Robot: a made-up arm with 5 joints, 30 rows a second.
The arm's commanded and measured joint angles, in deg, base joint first. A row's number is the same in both.
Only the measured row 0 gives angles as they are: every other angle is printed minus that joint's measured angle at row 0.
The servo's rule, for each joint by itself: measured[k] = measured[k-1] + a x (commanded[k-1-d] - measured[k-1]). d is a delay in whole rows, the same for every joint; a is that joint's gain. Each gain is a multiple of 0.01, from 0.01 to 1. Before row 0 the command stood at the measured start. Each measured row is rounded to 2 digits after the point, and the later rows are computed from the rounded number. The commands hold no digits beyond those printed.
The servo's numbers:
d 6
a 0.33 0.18 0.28 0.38 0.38
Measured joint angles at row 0: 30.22, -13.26, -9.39, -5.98, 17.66
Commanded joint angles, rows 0 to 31: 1.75, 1.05, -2.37, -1.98, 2.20; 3.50, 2.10, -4.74, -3.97, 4.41; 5.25, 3.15, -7.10, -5.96, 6.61; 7.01, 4.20, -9.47, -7.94, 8.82; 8.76, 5.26, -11.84, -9.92, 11.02; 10.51, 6.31, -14.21, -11.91, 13.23; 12.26, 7.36, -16.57, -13.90, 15.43; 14.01, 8.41, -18.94, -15.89, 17.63; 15.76, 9.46, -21.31, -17.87, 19.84; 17.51, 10.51, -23.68, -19.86, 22.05; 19.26, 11.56, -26.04, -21.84, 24.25; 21.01, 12.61, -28.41, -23.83, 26.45; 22.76, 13.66, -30.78, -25.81, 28.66; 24.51, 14.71, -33.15, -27.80, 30.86; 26.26, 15.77, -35.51, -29.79, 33.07; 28.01, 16.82, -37.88, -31.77, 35.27; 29.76, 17.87, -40.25, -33.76, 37.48; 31.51, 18.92, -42.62, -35.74, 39.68; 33.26, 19.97, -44.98, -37.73, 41.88; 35.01, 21.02, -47.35, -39.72, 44.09; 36.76, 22.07, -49.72, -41.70, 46.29; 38.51, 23.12, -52.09, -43.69, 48.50; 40.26, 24.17, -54.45, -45.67, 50.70; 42.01, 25.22, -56.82, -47.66, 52.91; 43.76, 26.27, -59.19, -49.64, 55.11; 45.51, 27.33, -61.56, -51.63, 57.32; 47.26, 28.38, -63.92, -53.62, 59.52; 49.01, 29.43, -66.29, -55.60, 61.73; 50.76, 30.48, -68.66, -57.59, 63.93; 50.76, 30.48, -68.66, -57.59, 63.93; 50.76, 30.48, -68.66, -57.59, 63.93; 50.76, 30.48, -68.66, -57.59, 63.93
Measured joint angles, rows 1 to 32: 0.00, 0.00, 0.00, 0.00, 0.00; 0.00, 0.00, 0.00, 0.00, 0.00; 0.00, 0.00, 0.00, 0.00, 0.00; 0.00, 0.00, 0.00, 0.00, 0.00; 0.00, 0.00, 0.00, 0.00, 0.00; 0.00, 0.00, 0.00, 0.00, 0.00; 0.58, 0.19, -0.66, -0.75, 0.84; 1.54, 0.53, -1.80, -1.97, 2.20; 2.76, 1.00, -3.28, -3.49, 3.88; 4.16, 1.58, -5.01, -5.18, 5.76; 5.68, 2.24, -6.92, -6.98, 7.76; 7.27, 2.97, -8.96, -8.85, 9.84; 8.92, 3.76, -11.09, -10.77, 11.96; 10.60, 4.60, -13.29, -12.72, 14.11; 12.30, 5.47, -15.54, -14.68, 16.29; 14.02, 6.38, -17.82, -16.65, 18.48; 15.75, 7.31, -20.12, -18.62, 20.67; 17.49, 8.26, -22.44, -20.60, 22.87; 19.23, 9.23, -24.78, -22.58, 25.07; 20.97, 10.22, -27.12, -24.56, 27.27; 22.72, 11.22, -29.47, -26.55, 29.47; 24.47, 12.23, -31.82, -28.53, 31.67; 26.22, 13.25, -34.18, -30.52, 33.88; 27.97, 14.27, -36.54, -32.50, 36.08; 29.72, 15.30, -38.90, -34.49, 38.28; 31.47, 16.33, -41.27, -36.48, 40.49; 33.22, 17.36, -43.64, -38.46, 42.69; 34.97, 18.40, -46.01, -40.45, 44.90; 36.72, 19.44, -48.37, -42.43, 47.10; 38.47, 20.48, -50.74, -44.42, 49.31; 40.22, 21.52, -53.11, -46.40, 51.51; 41.97, 22.57, -55.48, -48.39, 53.72
